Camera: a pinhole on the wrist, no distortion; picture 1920 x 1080 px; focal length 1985.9 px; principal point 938.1 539.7 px. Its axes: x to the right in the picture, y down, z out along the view. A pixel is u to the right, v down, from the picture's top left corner.
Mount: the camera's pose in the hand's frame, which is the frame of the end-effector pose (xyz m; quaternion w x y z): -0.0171 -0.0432 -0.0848 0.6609 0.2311 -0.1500 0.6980
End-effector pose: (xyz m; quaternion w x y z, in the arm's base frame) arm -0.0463 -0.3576 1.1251 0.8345 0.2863 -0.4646 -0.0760
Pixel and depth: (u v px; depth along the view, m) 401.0 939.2 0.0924
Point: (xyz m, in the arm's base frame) -0.0291 -0.4348 1.0384
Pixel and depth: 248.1 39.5 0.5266
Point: -0.0880 -0.9121 1.1099
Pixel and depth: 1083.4 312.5 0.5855
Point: -0.2869 -0.8290 1.2208
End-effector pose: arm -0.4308 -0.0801 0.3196 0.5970 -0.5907 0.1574 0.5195
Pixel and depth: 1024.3 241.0 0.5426
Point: -0.3003 0.3771 0.4709
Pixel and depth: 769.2 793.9 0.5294
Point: -0.2959 0.2995 0.6163
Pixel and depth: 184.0 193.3 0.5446
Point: -0.0835 0.3277 0.5327
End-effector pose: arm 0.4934 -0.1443 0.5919 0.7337 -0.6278 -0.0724 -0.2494
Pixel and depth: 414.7 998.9 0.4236
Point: 0.3221 0.0564 0.9351
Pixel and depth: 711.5 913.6 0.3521
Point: 0.3808 0.0340 0.8498
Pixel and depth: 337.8 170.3 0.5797
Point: 0.4792 0.0604 1.1498
